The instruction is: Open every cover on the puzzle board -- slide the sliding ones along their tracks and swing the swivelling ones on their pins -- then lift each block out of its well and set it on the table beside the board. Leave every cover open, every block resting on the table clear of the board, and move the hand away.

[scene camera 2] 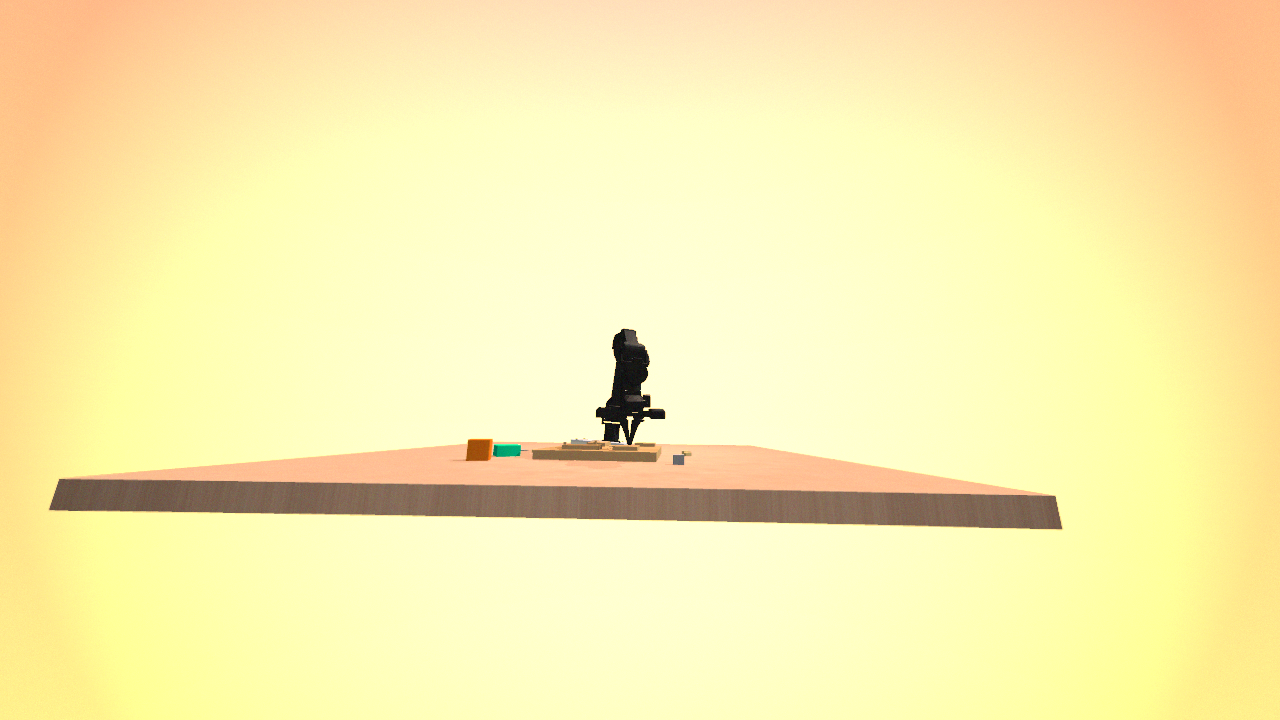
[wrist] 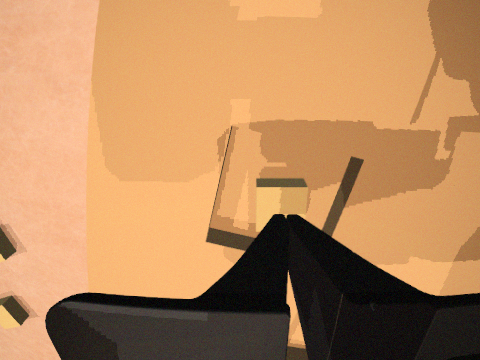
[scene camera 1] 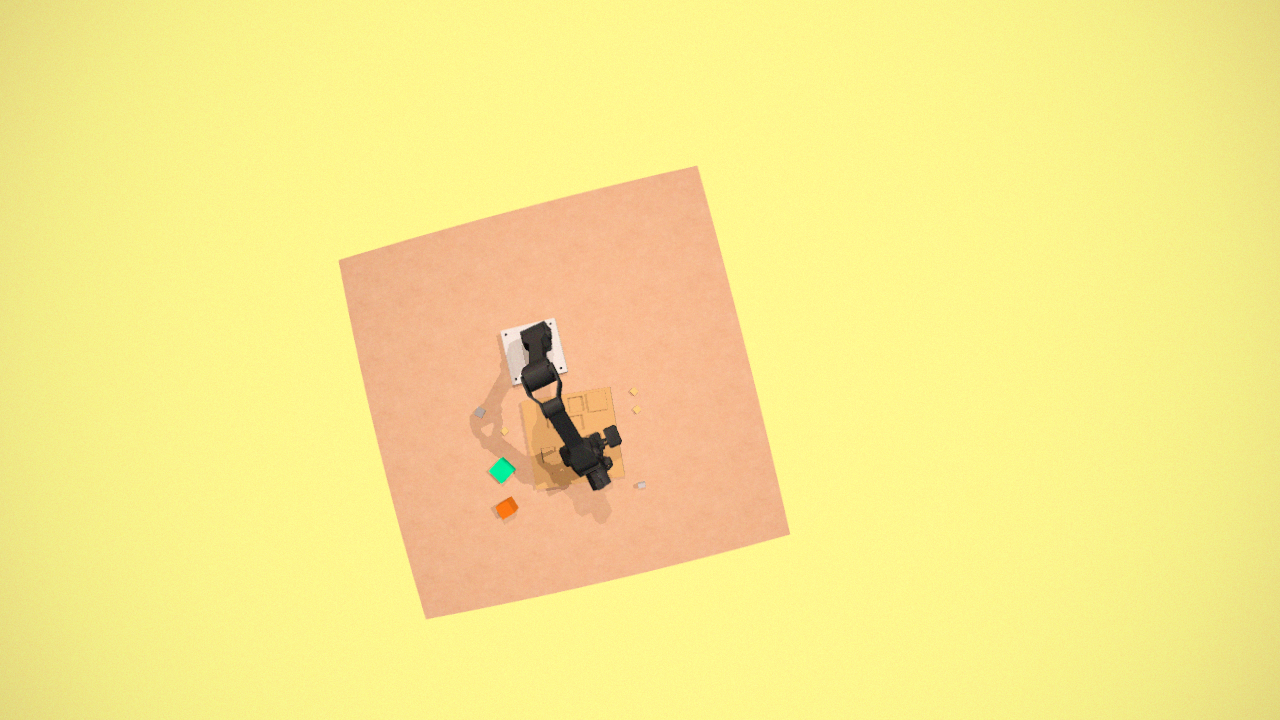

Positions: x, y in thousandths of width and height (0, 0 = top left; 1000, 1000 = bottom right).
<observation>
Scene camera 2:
my gripper: 492, 619
tan puzzle board: 505, 631
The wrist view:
my gripper: 593, 626
tan puzzle board: 364, 418
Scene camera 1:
my gripper: 464, 612
tan puzzle board: 425, 615
</observation>
